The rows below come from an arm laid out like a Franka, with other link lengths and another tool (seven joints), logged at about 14 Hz.
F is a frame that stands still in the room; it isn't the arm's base.
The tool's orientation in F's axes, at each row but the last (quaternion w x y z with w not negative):
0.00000, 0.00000, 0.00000, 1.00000
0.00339, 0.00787, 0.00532, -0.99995
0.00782, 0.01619, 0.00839, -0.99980
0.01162, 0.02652, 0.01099, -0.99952
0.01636, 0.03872, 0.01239, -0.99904
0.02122, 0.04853, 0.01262, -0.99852
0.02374, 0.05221, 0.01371, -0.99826
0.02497, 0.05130, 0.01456, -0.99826
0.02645, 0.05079, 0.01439, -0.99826
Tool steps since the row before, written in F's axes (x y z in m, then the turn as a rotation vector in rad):
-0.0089, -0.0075, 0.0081, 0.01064, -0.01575, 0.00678
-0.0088, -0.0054, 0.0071, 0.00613, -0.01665, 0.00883
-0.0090, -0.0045, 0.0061, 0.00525, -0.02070, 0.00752
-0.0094, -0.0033, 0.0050, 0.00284, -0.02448, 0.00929
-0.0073, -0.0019, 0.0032, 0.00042, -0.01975, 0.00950
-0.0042, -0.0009, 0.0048, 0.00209, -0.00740, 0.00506
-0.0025, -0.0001, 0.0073, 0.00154, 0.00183, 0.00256
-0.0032, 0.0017, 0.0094, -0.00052, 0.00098, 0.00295
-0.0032, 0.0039, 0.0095, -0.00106, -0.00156, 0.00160
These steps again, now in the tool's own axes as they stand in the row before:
0.0089, 0.0075, 0.0081, -0.01064, 0.01575, 0.00678
0.0087, 0.0053, 0.0073, -0.00616, 0.01660, 0.00891
0.0089, 0.0043, 0.0065, -0.00517, 0.02065, 0.00770
0.0092, 0.0030, 0.0056, -0.00278, 0.02434, 0.00968
0.0071, 0.0016, 0.0038, -0.00053, 0.01952, 0.00995
0.0037, 0.0006, 0.0052, -0.00227, 0.00737, 0.00503
0.0017, -0.0002, 0.0075, -0.00188, -0.00182, 0.00233
0.0021, -0.0021, 0.0096, 0.00016, -0.00108, 0.00296
0.0020, -0.0043, 0.0096, 0.00097, 0.00146, 0.00175

